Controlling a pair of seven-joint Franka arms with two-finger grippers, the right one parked.
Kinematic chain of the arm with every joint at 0, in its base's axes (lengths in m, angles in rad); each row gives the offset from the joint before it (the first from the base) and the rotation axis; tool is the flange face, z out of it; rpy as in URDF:
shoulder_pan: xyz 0 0 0.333 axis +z
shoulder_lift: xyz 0 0 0 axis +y
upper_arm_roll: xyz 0 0 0.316 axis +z
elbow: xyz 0.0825 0 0 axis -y
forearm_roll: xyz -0.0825 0 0.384 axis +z
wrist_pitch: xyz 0 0 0 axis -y
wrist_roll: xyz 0.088 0 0 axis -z
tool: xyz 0 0 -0.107 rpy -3.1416 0 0
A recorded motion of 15 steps. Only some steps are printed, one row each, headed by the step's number.
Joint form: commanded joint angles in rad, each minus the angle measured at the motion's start. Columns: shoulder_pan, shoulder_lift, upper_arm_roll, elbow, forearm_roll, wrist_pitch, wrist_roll.
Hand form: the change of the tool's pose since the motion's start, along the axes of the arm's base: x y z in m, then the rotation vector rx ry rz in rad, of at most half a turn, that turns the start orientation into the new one. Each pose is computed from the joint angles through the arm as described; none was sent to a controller.
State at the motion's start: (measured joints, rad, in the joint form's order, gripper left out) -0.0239 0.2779 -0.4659 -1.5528 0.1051 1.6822 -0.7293
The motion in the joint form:
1: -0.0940 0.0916 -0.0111 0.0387 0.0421 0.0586 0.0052
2: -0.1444 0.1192 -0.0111 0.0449 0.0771 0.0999 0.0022
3: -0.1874 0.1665 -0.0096 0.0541 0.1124 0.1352 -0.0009
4: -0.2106 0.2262 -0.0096 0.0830 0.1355 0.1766 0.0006
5: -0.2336 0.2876 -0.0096 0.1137 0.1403 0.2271 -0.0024
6: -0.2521 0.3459 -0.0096 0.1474 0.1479 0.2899 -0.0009
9: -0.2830 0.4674 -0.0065 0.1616 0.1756 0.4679 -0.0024
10: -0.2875 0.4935 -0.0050 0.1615 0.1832 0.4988 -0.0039
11: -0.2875 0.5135 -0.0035 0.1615 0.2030 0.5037 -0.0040
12: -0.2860 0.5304 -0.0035 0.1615 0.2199 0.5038 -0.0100
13: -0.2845 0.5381 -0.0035 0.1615 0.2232 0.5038 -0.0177
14: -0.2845 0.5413 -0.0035 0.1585 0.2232 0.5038 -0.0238
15: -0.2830 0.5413 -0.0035 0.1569 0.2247 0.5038 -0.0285
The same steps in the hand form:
1: -0.0034 -0.0603 -0.0307 -0.0128 -0.0129 -0.1132
2: -0.0102 -0.0895 -0.0414 -0.0082 -0.0435 -0.1688
3: -0.0137 -0.1142 -0.0636 -0.0006 -0.0524 -0.2165
4: -0.0074 -0.1306 -0.0846 -0.0154 -0.0636 -0.2426
5: -0.0022 -0.1487 -0.1060 -0.0497 -0.0718 -0.2556
6: 0.0052 -0.1647 -0.1237 -0.0907 -0.0965 -0.2670
9: 0.0113 -0.1928 -0.1838 -0.1665 -0.1445 -0.2902
10: 0.0114 -0.1963 -0.1992 -0.1752 -0.1470 -0.2932
11: 0.0119 -0.1952 -0.2129 -0.1613 -0.1417 -0.3022
12: 0.0120 -0.1936 -0.2246 -0.1478 -0.1338 -0.3037
13: 0.0123 -0.1924 -0.2300 -0.1441 -0.1278 -0.2961
14: 0.0112 -0.1923 -0.2335 -0.1420 -0.1220 -0.2907
15: 0.0115 -0.1913 -0.2342 -0.1400 -0.1214 -0.2859

